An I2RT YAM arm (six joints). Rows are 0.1 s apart.
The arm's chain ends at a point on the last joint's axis. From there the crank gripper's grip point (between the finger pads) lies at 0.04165 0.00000 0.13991 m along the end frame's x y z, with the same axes.
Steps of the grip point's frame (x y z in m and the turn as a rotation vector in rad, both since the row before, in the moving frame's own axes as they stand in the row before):
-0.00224 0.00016 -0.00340 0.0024 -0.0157 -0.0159
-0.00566 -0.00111 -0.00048 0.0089 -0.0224 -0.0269
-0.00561 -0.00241 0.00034 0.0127 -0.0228 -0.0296
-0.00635 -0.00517 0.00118 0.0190 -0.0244 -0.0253
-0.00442 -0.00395 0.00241 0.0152 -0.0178 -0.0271
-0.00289 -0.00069 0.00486 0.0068 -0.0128 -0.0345
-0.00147 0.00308 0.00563 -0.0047 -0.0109 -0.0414
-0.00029 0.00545 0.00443 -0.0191 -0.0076 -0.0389
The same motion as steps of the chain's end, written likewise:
-0.00003 0.00114 -0.00404 0.0024 -0.0157 -0.0159
-0.00248 0.00122 -0.00137 0.0089 -0.0224 -0.0269
-0.00237 0.00056 -0.00055 0.0127 -0.0228 -0.0296
-0.00288 -0.00149 0.00024 0.0190 -0.0244 -0.0253
-0.00188 -0.00072 0.00172 0.0152 -0.0178 -0.0271
-0.00105 0.00167 0.00435 0.0068 -0.0128 -0.0345
0.00008 0.00411 0.00518 -0.0047 -0.0109 -0.0414
0.00075 0.00437 0.00413 -0.0191 -0.0076 -0.0389

